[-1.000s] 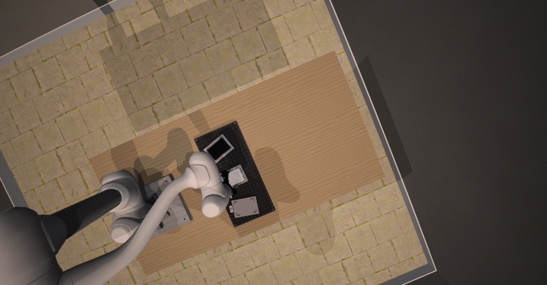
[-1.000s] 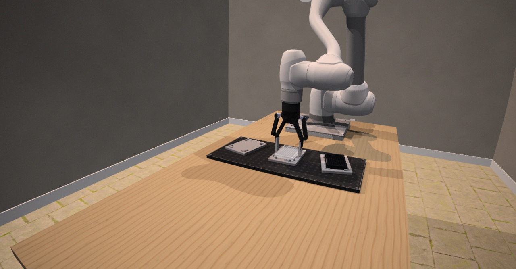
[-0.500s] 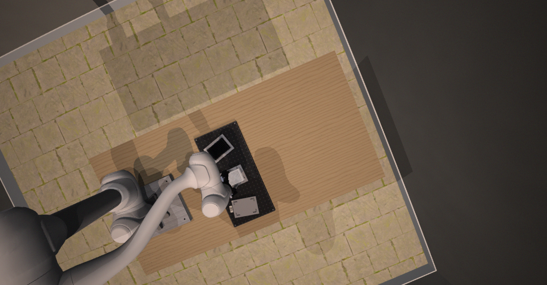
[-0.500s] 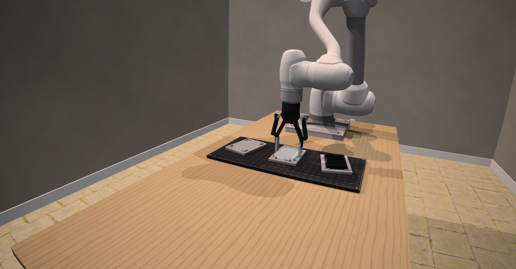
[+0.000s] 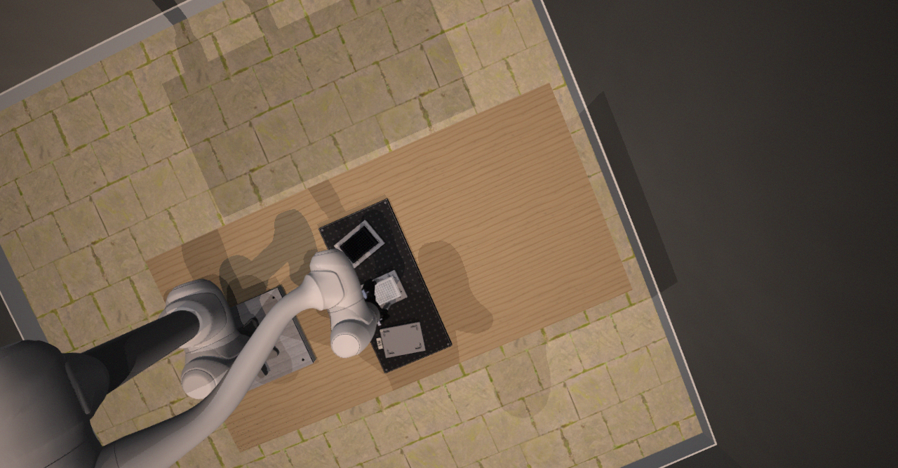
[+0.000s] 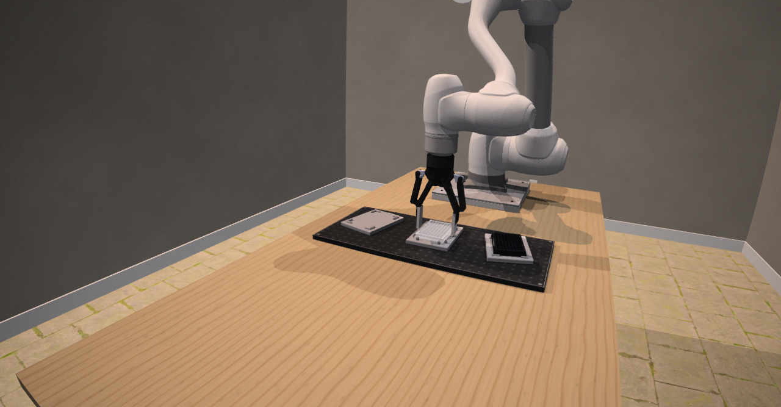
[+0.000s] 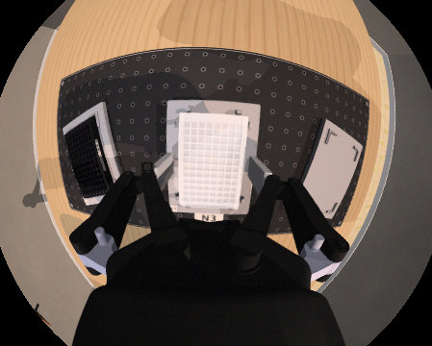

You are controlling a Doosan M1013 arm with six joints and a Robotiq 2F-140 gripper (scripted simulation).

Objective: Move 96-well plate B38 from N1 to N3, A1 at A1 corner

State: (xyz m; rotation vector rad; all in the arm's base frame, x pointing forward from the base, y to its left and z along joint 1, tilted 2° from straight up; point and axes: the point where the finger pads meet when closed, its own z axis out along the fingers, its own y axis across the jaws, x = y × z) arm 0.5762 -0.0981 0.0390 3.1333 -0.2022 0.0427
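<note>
The white 96-well plate B38 lies 3 cm below my hand. From my hand the other things lie so: landing nest N3: 4 cm below; then black 96-well plate B83: 21 cm to the left, 3 cm below, 3 cm ahead; then plate nest N1: 21 cm to the right, 4 cm below, 4 cm behind.
</note>
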